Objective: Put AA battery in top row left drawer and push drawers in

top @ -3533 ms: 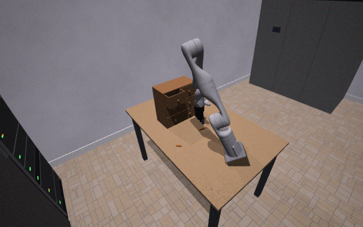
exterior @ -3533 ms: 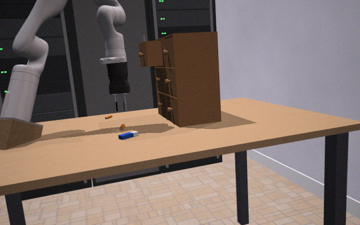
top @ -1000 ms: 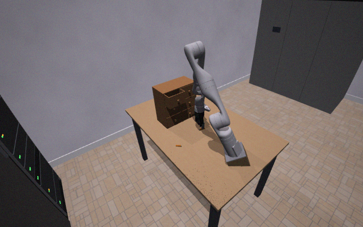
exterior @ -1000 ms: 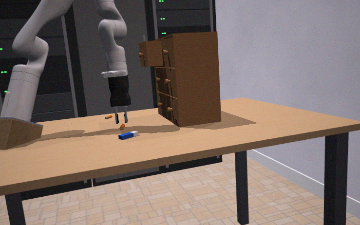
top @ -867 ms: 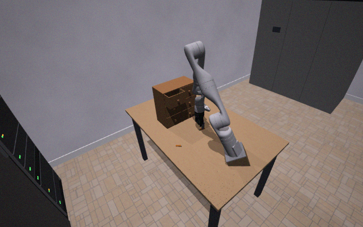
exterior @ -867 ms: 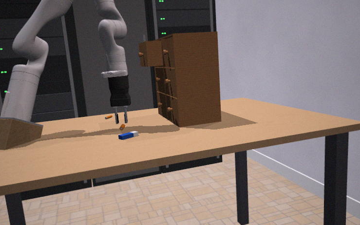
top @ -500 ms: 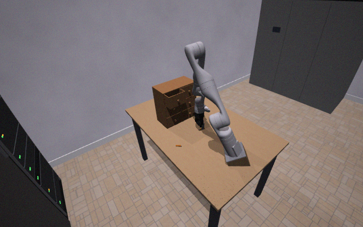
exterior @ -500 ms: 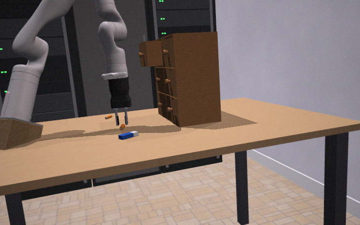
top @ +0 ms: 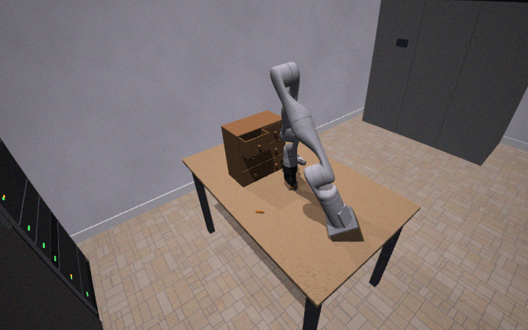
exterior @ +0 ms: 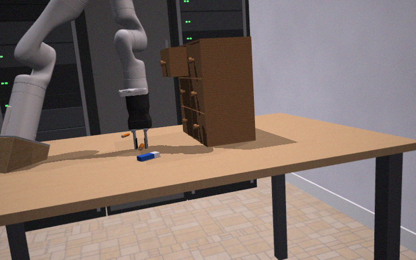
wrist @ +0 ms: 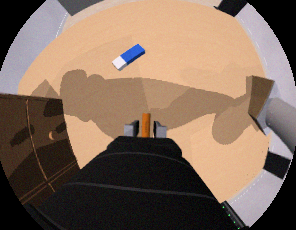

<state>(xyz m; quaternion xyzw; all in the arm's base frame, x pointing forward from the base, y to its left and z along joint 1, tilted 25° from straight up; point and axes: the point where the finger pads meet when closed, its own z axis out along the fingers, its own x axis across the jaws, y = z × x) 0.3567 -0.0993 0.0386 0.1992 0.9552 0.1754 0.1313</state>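
My gripper is now 10 mm above the orange AA battery. The rest, counted from my hand: white eraser: 140 mm to the right, 10 mm below.
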